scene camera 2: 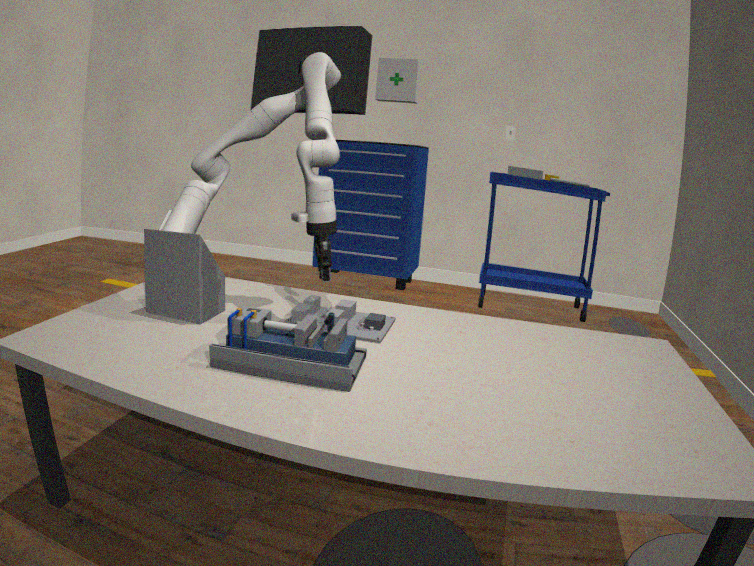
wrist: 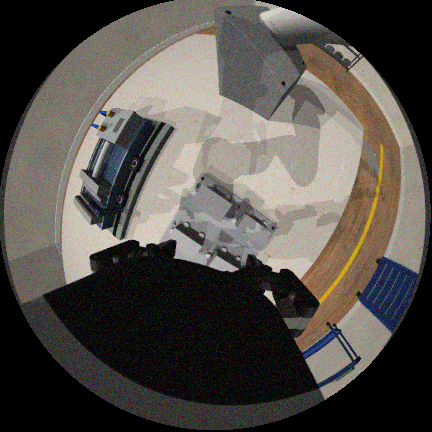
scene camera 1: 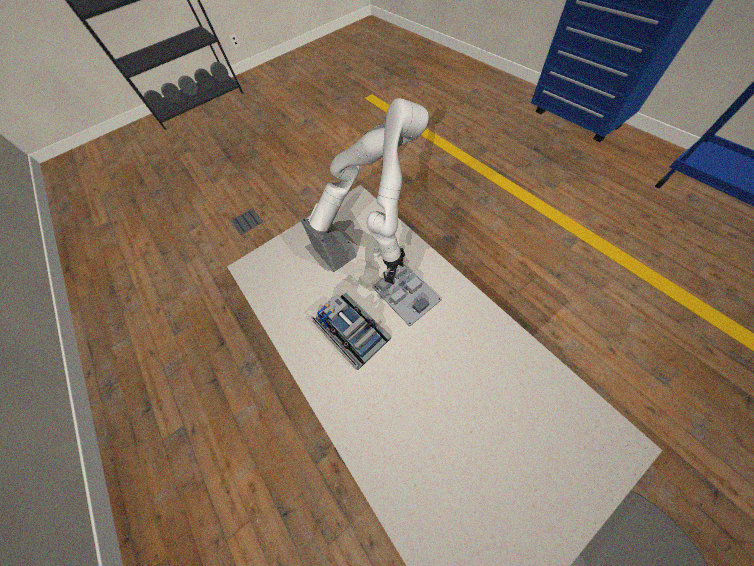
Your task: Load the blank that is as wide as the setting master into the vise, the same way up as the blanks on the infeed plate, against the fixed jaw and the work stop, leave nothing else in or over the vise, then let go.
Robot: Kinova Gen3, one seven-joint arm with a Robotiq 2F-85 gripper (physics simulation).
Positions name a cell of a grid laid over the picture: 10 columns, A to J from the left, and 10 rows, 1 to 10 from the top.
Note:
My gripper (scene camera 2: E5) is open, with nothing in its grasp.
My gripper is seen too in the wrist view (wrist: E6).

